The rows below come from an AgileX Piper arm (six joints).
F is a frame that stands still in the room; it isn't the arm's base.
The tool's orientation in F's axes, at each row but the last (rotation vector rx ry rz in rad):
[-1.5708, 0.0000, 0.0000]
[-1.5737, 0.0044, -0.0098]
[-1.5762, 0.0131, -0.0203]
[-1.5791, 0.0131, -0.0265]
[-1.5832, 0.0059, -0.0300]
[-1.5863, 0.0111, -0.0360]
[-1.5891, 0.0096, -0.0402]
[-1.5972, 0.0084, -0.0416]
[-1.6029, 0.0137, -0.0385]
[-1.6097, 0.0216, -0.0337]
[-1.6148, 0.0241, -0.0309]
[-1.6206, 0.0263, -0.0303]
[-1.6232, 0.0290, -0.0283]
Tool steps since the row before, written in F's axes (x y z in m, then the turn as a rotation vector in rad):
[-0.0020, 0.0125, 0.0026, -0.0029, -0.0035, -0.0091]
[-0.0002, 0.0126, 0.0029, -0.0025, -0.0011, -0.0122]
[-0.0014, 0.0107, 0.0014, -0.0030, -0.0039, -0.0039]
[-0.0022, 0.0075, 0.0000, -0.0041, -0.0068, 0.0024]
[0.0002, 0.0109, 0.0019, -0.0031, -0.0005, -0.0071]
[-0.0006, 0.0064, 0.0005, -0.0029, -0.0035, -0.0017]
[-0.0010, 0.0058, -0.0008, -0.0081, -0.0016, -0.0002]
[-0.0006, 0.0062, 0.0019, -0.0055, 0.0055, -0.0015]
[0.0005, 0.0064, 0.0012, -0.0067, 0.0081, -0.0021]
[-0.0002, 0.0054, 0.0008, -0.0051, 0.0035, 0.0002]
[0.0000, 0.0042, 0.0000, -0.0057, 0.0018, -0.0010]
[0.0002, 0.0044, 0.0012, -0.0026, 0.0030, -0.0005]
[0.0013, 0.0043, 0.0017, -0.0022, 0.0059, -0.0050]
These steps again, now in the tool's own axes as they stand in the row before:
[-0.0020, -0.0026, 0.0125, -0.0029, 0.0091, -0.0035]
[-0.0003, -0.0029, 0.0126, -0.0025, 0.0122, -0.0011]
[-0.0016, -0.0015, 0.0107, -0.0029, 0.0039, -0.0039]
[-0.0024, -0.0001, 0.0074, -0.0039, -0.0024, -0.0069]
[0.0000, -0.0020, 0.0109, -0.0032, 0.0071, -0.0005]
[-0.0008, -0.0006, 0.0064, -0.0028, 0.0017, -0.0036]
[-0.0012, 0.0007, 0.0058, -0.0080, 0.0001, -0.0019]
[-0.0008, -0.0021, 0.0061, -0.0057, 0.0012, 0.0054]
[0.0003, -0.0014, 0.0064, -0.0070, 0.0017, 0.0079]
[-0.0004, -0.0010, 0.0054, -0.0052, -0.0004, 0.0033]
[-0.0001, -0.0002, 0.0042, -0.0058, 0.0009, 0.0016]
[0.0000, -0.0014, 0.0043, -0.0027, 0.0003, 0.0029]
[0.0011, -0.0019, 0.0042, -0.0024, 0.0047, 0.0061]

